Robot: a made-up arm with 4 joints. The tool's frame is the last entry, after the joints. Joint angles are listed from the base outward. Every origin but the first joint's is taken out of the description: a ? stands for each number. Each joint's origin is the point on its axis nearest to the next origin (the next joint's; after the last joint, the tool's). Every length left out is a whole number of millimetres.
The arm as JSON. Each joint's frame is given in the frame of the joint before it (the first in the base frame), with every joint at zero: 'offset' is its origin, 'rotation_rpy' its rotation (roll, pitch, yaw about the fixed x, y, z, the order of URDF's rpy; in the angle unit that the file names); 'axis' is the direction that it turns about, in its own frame. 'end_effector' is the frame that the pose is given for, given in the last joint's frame.
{
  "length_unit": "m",
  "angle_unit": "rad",
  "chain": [
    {
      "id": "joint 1",
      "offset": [
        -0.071,
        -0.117,
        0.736
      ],
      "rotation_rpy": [
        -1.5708,
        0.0,
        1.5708
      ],
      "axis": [
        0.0,
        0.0,
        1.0
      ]
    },
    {
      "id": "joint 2",
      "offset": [
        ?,
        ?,
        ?
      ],
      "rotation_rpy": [
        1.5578,
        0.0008,
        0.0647
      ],
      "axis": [
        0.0,
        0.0,
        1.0
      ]
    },
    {
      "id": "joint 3",
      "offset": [
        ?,
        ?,
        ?
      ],
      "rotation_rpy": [
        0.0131,
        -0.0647,
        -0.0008
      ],
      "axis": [
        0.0,
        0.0,
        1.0
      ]
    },
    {
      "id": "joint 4",
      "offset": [
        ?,
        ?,
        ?
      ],
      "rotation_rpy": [
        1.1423,
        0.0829,
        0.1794
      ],
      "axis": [
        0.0,
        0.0,
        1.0
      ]
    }
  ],
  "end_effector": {
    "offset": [
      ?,
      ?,
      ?
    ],
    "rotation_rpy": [
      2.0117,
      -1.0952,
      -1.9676
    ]
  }
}
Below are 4 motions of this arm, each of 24 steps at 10 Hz.
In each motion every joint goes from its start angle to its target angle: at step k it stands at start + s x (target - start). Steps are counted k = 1, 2, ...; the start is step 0. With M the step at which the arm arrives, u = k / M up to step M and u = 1 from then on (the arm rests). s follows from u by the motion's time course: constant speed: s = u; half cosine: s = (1 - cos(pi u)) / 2; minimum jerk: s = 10 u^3 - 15 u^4 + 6 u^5.
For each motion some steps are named. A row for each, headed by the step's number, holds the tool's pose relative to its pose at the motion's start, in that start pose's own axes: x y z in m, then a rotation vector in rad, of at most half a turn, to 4 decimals.
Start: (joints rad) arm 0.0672 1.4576 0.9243 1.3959
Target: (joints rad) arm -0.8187 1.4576 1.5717 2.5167
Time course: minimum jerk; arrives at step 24
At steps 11, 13, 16, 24:
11: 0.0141 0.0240 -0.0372 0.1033 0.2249 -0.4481
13: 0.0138 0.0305 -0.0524 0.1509 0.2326 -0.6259
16: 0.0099 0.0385 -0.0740 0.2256 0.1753 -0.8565
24: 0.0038 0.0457 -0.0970 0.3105 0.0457 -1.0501

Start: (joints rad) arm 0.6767 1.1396 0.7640 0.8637
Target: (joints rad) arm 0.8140 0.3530 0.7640 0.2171
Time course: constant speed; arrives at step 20
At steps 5, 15, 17, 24:
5: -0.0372 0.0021 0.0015 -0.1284 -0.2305 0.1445
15: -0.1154 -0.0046 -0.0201 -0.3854 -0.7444 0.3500
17: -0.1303 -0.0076 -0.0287 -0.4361 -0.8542 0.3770
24: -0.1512 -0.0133 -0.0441 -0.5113 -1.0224 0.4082

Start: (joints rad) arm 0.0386 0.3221 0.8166 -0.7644
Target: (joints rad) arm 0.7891 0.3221 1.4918 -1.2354
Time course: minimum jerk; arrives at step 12
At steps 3, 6, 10, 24:
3: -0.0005 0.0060 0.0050 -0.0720 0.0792 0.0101
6: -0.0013 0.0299 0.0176 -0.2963 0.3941 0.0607
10: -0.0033 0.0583 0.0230 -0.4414 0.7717 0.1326
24: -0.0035 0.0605 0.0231 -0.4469 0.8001 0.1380

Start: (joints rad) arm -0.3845 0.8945 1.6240 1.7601
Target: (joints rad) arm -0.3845 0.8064 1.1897 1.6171
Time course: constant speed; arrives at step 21
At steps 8, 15, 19, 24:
8: -0.0038 0.0065 0.0009 -0.0969 -0.0309 0.2034
15: -0.0091 0.0113 0.0010 -0.1777 -0.0646 0.3822
19: -0.0128 0.0136 0.0009 -0.2219 -0.0866 0.4846
24: -0.0148 0.0146 0.0007 -0.2434 -0.0982 0.5359

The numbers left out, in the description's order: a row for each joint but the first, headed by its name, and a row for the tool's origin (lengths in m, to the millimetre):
joint 2: -0.021 0.104 0.0
joint 3: -0.08 -0.085 0.0
joint 4: -0.021 -0.03 0.0
tool: -0.043 -0.034 0.0

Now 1 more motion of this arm.
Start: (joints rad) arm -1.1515 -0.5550 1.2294 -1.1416
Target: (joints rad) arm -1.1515 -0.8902 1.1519 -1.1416
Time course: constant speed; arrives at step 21
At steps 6, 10, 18, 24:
6: -0.0164 0.0017 0.0084 -0.0500 -0.0638 -0.0856
10: -0.0275 0.0038 0.0134 -0.0833 -0.1064 -0.1426
18: -0.0501 0.0101 0.0220 -0.1498 -0.1917 -0.2566
24: -0.0585 0.0131 0.0247 -0.1747 -0.2238 -0.2994

